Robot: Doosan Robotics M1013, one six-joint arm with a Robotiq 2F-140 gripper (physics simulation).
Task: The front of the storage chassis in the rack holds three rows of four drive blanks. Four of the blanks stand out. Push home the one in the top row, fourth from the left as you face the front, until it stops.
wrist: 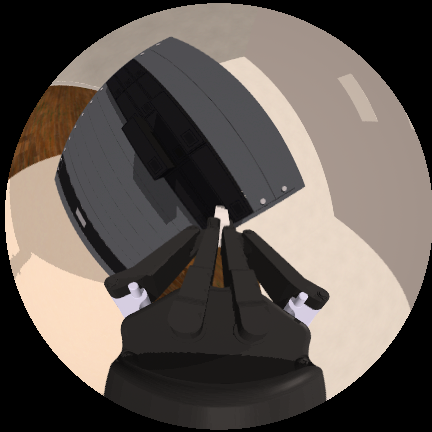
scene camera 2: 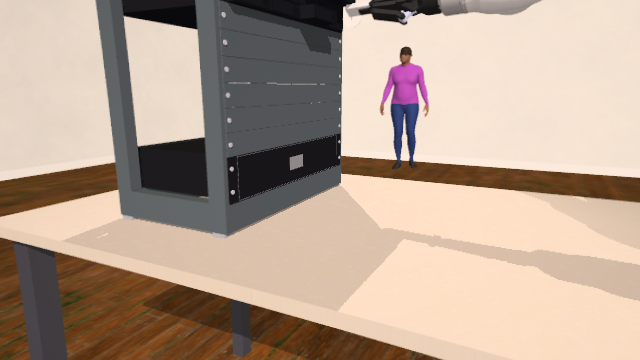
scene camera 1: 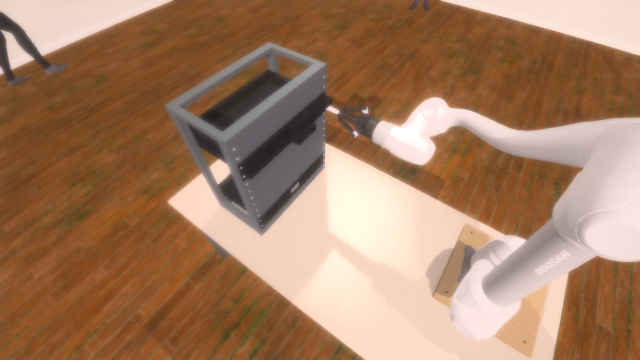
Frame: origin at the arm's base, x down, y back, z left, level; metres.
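Where they show: gripper, fingertip midpoint: (wrist: 220, 214) (scene camera 2: 347, 11) (scene camera 1: 326, 106).
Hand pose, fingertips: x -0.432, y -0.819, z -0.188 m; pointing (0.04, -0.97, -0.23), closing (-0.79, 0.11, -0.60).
Note:
Things, the pixels of their centre, and the offset from my fingertips. "spot": a spot on its surface instead. Level surfaces: height alone.
- top-row fourth blank, body centre: (wrist: 221, 177) (scene camera 1: 312, 102) dx -0.027, dy -0.051, dz +0.030 m
- lower blank, body centre: (wrist: 158, 146) (scene camera 2: 303, 16) (scene camera 1: 295, 128) dx +0.030, dy -0.070, dz +0.139 m
- pale table, its level: dx +0.466 m
- black unit with a light label, surface spot: (scene camera 2: 296, 162) (wrist: 79, 217) (scene camera 1: 295, 187) spot: dx +0.358, dy -0.069, dz +0.195 m
The storage chassis (scene camera 1: 262, 156) (wrist: 180, 197) is a black band across the upper front of the grey rack (scene camera 1: 285, 175) (scene camera 2: 216, 125) (wrist: 240, 110). The top-row fourth blank (wrist: 216, 172) is at the chassis's right end in the wrist view; it looks about level with the dark front there, but depth is hard to judge. A lower blank (scene camera 1: 303, 133) (scene camera 2: 314, 12) (wrist: 146, 142) stands well out near the middle. My gripper (scene camera 1: 334, 109) (scene camera 2: 358, 9) (wrist: 220, 214) is shut with nothing held, its pale tip at the chassis's right end. Whether it touches the blank is hidden.
The rack stands on a pale table (scene camera 1: 360, 210) (scene camera 2: 280, 250). A black unit with a light label (scene camera 1: 295, 187) (scene camera 2: 296, 162) (wrist: 81, 217) sits at its bottom. My arm's base is on a wooden board (scene camera 1: 452, 265). A person (scene camera 2: 407, 85) stands beyond the table.

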